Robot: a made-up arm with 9 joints. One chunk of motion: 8 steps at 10 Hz.
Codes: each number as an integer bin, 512 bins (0 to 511) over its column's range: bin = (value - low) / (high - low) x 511, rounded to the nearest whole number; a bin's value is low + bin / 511 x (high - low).
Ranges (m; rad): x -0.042..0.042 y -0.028..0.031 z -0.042..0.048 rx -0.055..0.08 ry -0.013..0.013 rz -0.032..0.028
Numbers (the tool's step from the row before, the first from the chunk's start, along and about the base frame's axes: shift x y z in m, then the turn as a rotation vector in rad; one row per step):
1: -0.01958 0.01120 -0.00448 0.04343 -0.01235 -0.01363
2: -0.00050 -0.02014 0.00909 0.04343 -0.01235 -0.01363
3: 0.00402 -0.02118 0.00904 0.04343 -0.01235 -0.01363
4: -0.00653 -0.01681 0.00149 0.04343 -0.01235 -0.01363
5: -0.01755 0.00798 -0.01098 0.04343 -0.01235 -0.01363
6: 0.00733 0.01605 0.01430 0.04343 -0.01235 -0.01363
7: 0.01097 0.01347 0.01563 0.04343 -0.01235 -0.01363
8: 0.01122 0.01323 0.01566 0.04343 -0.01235 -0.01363
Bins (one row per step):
1: 136 340 213 373 13 156
2: 252 68 290 373 13 156
3: 280 59 290 373 13 156
4: 216 97 247 373 13 156
5: 149 312 176 373 13 156
6: 300 382 320 373 13 156
7: 322 359 327 373 13 156
8: 324 357 327 373 13 156

